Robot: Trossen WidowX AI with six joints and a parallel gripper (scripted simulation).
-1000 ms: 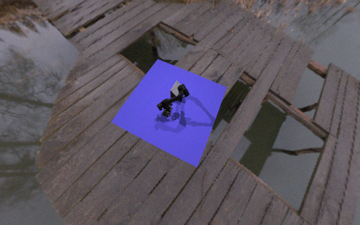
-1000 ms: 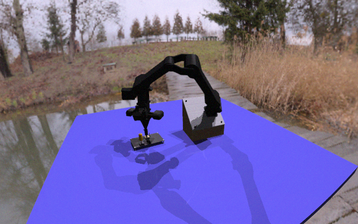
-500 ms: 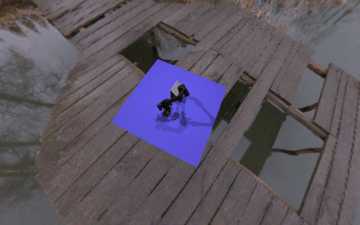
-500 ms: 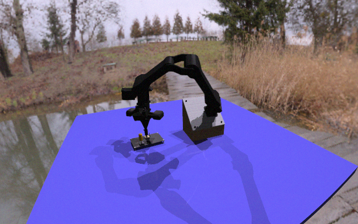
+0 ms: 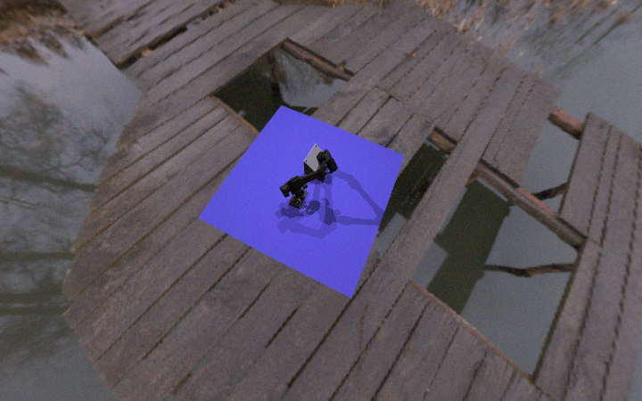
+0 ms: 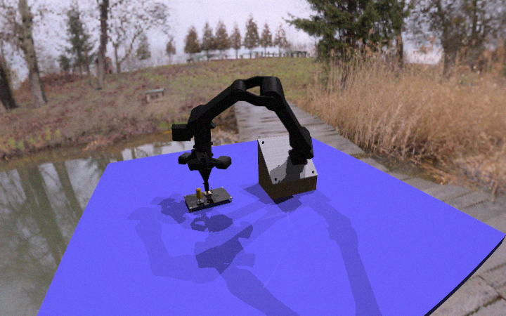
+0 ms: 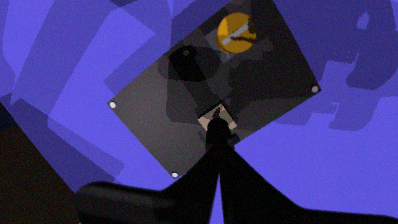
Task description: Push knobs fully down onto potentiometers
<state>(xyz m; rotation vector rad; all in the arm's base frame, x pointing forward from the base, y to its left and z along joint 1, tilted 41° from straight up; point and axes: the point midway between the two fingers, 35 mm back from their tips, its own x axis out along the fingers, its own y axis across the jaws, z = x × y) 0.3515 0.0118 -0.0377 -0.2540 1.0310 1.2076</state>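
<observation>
The black knob lies 1 cm below my gripper tip. From my gripper tip the other things lie so: orange knob (6 cm to the left, 3 cm ahead, 1 cm below).
</observation>
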